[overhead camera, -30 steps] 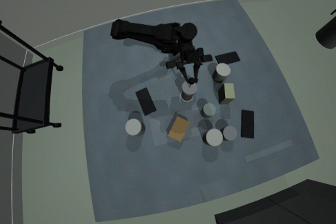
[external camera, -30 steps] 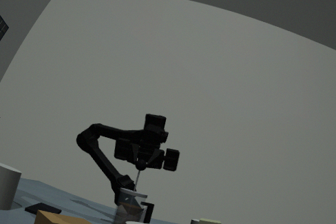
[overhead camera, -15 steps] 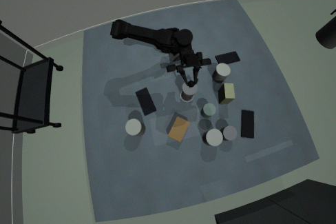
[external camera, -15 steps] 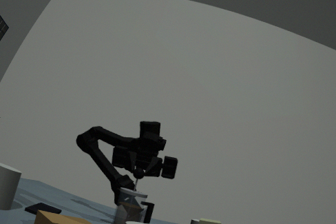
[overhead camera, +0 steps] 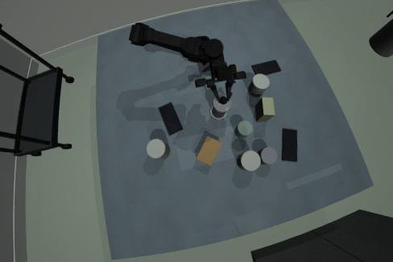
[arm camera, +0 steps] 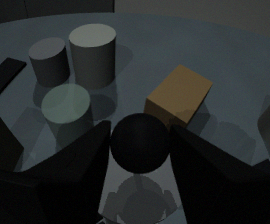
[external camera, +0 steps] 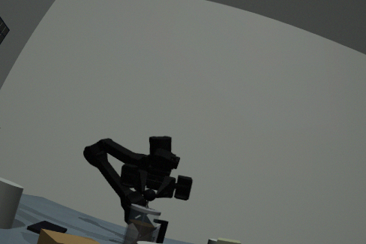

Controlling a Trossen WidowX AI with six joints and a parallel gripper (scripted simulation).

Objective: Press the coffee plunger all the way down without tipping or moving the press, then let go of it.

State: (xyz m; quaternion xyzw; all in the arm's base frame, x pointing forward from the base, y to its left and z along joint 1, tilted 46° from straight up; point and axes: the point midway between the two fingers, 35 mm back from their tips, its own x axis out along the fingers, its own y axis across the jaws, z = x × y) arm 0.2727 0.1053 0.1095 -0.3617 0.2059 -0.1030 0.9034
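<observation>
My gripper tip is 2 cm past the coffee press, 1 cm to the right of it and 9 cm above it. Round my gripper tip: pale green cylinder: 10 cm ahead, 8 cm to the left, 14 cm below; then orange box: 15 cm ahead, 9 cm to the right, 15 cm below; then yellow box: 4 cm ahead, 20 cm to the left, 12 cm below.
</observation>
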